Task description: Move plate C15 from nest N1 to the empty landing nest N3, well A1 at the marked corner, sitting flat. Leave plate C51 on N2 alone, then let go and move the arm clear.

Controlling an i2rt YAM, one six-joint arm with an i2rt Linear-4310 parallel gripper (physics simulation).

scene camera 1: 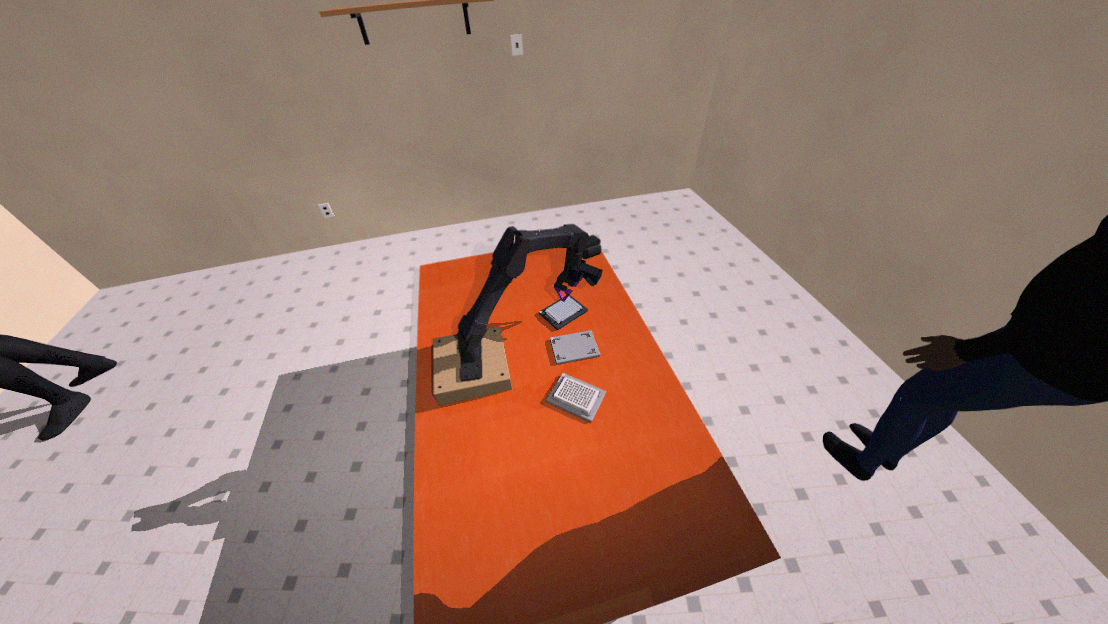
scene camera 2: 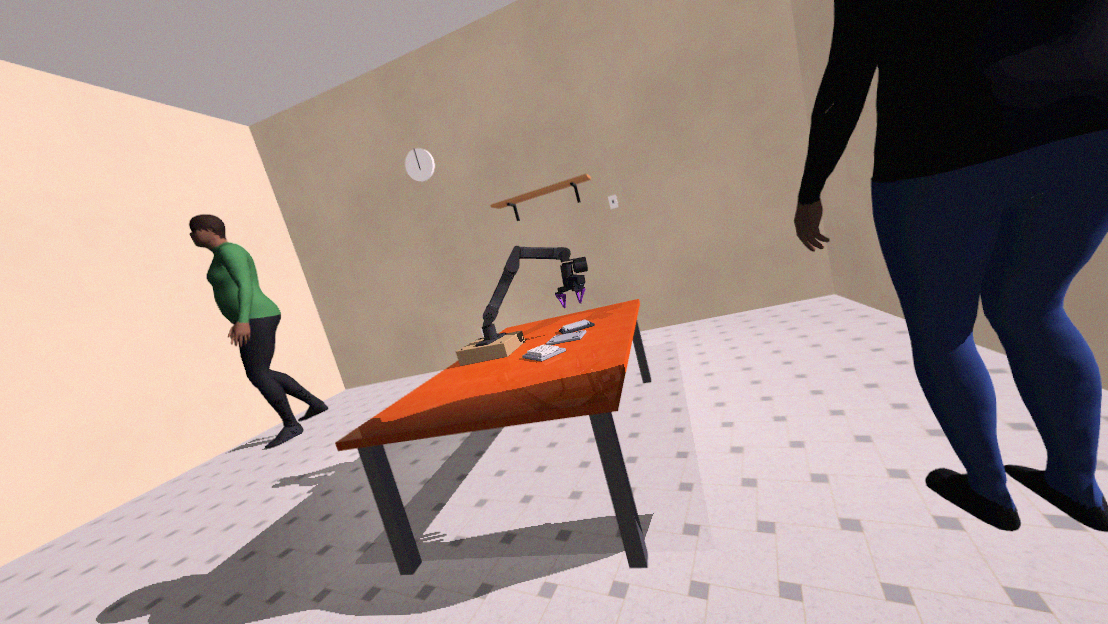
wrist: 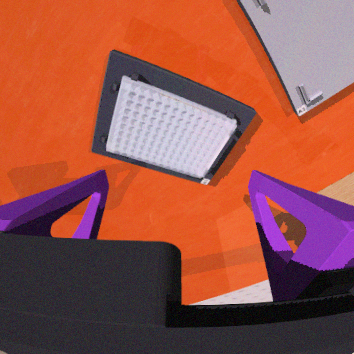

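Note:
A pale, translucent well plate sits in a dark nest at the table's far end. The empty grey nest N3 is in the middle; a corner label in the wrist view reads A1. A white plate sits in a light grey nest nearest scene camera 2. I cannot read which plate is C15 or C51. My gripper is open and empty, above the dark nest's area.
The arm's wooden base block stands beside the nests on the orange table. A person in black and blue stands beyond the table's side. Another person in green is at the left.

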